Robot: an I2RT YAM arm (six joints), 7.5 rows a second.
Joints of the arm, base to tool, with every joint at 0 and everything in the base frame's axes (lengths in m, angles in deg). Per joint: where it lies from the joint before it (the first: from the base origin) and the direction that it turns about. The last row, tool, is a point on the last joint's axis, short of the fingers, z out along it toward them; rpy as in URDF.
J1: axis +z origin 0 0 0.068
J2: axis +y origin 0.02 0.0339 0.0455
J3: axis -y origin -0.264 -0.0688 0
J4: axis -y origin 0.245 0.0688 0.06
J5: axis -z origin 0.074 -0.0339 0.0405
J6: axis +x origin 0.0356 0 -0.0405
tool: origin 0 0 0 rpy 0 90 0
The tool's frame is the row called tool.
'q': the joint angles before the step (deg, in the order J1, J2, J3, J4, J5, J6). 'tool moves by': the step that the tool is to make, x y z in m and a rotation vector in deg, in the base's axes. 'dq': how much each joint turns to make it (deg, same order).
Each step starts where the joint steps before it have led.
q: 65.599, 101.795, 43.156, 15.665, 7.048, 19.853
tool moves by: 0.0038, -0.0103, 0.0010, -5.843, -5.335, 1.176
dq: -0.979, -1.524, -0.829, -2.708, 3.523, -6.826
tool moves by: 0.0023, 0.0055, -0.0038, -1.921, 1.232, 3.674
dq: -0.264, 1.749, 1.878, -1.973, -2.945, -2.664
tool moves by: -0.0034, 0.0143, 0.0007, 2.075, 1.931, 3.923
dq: 1.154, 1.882, 2.320, 0.642, -3.813, -0.187
